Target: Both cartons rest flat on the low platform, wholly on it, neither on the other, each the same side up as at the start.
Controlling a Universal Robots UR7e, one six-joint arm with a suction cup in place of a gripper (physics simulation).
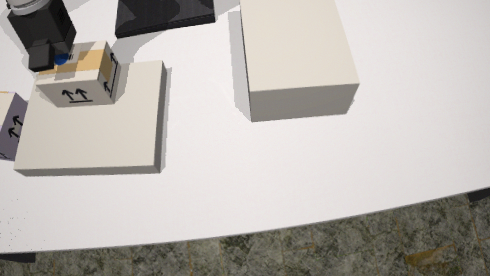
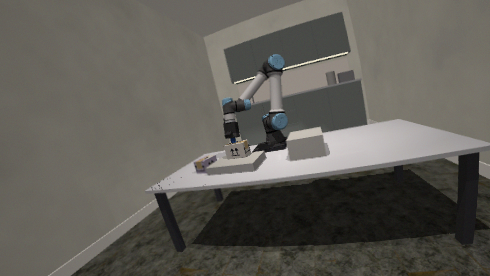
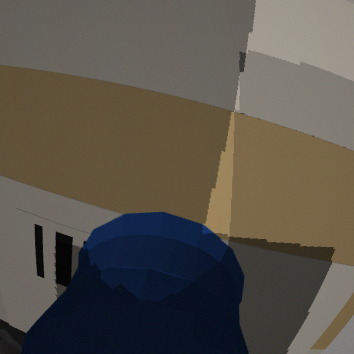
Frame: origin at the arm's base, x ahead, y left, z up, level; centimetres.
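Seen in the pictures: hand at its tool point: point(image 1: 64, 63) point(image 3: 172, 236); arm's base at its link origin: point(image 2: 275, 141).
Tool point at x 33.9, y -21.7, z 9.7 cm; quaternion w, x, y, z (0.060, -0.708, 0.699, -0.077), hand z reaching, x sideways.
Offsets run from my tool point to a thing's middle. Level surfaces: height alone.
A white carton @[dz -3.4, dx +1.0, dy +2.3 cm] point(image 2: 238, 150) point(image 1: 111, 75) point(image 3: 105, 133) with brown tape on top and black up-arrows on its side stands upright at the back left part of the low beige platform @[dz -10.5, dx +7.5, dy +2.3 cm] point(image 2: 245, 164) point(image 1: 134, 118). My blue suction cup point(image 2: 233, 140) point(image 3: 156, 246) sits on the carton's top and grips it. I cannot tell whether the carton touches the platform or hangs just above it. A second carton @[dz -8.7, dx +7.1, dy -20.7 cm] point(image 2: 205, 163), purple with brown tape, lies on the table left of the platform, beside it and not on it.
A tall beige block @[dz -6.9, dx -0.6, dy +46.7 cm] point(image 2: 305, 143) point(image 1: 296, 49) stands on the white table @[dz -12.9 cm] point(image 2: 348, 153) point(image 1: 244, 178) right of the platform. The arm's dark base plate point(image 1: 162, 16) lies behind them. The table's front edge runs close by.
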